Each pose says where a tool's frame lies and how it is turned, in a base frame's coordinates. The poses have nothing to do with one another.
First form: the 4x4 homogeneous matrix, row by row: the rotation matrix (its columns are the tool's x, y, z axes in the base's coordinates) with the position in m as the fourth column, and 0 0 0 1 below. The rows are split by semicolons.
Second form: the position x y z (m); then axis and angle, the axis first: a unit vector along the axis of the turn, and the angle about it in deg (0 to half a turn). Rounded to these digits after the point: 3 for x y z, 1 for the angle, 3 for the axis.
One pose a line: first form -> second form
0.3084 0.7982 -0.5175 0.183; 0.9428 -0.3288 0.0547 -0.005; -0.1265 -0.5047 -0.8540 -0.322; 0 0 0 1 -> 0.183 -0.005 -0.322 -0.802 -0.560 0.207 159.6
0.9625 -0.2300 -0.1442 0.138; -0.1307 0.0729 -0.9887 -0.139; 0.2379 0.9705 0.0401 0.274; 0 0 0 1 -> 0.138 -0.139 0.274 0.980 -0.191 0.050 87.8
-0.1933 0.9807 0.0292 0.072; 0.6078 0.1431 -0.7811 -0.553; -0.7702 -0.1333 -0.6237 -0.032; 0 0 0 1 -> 0.072 -0.553 -0.032 0.592 0.730 -0.341 146.8
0.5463 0.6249 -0.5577 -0.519; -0.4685 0.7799 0.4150 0.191; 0.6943 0.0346 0.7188 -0.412; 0 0 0 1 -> -0.519 0.191 -0.412 -0.223 -0.734 -0.641 58.5
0.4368 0.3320 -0.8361 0.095; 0.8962 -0.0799 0.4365 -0.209; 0.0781 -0.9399 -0.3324 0.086; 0 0 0 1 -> 0.095 -0.209 0.086 -0.788 -0.524 0.323 119.2
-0.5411 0.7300 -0.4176 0.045; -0.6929 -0.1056 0.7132 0.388; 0.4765 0.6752 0.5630 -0.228; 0 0 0 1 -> 0.045 0.388 -0.228 -0.023 -0.532 -0.847 122.8
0.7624 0.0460 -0.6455 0.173; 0.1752 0.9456 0.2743 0.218; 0.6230 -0.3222 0.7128 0.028; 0 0 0 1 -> 0.173 0.218 0.028 -0.424 -0.901 0.092 44.7
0.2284 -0.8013 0.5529 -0.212; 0.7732 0.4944 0.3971 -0.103; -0.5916 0.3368 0.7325 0.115; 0 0 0 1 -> -0.212 -0.103 0.115 -0.031 0.588 0.808 76.8
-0.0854 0.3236 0.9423 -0.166; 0.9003 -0.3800 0.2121 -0.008; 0.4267 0.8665 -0.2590 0.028; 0 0 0 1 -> -0.166 -0.008 0.028 0.646 0.509 0.569 149.6
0.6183 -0.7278 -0.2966 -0.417; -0.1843 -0.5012 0.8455 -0.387; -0.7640 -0.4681 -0.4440 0.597; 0 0 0 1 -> -0.417 -0.387 0.597 -0.878 0.312 0.363 131.6
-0.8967 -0.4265 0.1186 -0.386; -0.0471 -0.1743 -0.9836 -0.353; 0.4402 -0.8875 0.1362 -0.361; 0 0 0 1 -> -0.386 -0.353 -0.361 0.190 -0.635 0.749 165.3
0.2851 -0.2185 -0.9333 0.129; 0.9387 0.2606 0.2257 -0.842; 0.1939 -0.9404 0.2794 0.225; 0 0 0 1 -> 0.129 -0.842 0.225 -0.585 -0.566 0.581 95.0
